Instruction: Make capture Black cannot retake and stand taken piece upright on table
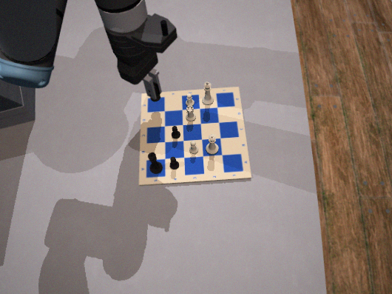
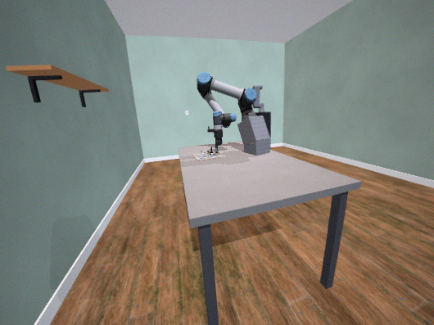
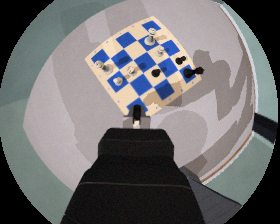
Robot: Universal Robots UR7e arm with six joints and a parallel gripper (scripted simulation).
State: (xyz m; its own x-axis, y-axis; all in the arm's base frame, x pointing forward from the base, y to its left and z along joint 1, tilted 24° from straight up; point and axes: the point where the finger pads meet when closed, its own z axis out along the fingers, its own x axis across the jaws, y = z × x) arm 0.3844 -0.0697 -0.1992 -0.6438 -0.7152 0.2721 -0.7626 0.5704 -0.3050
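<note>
Right now the white king is 11 cm ahead of my hand and 3 cm below it. The rest, counted from my hand: chessboard (8 cm to the right, 7 cm ahead, 6 cm below); then black queen (15 cm to the right, 3 cm below, 1 cm behind); then black knight (1 cm below).
</note>
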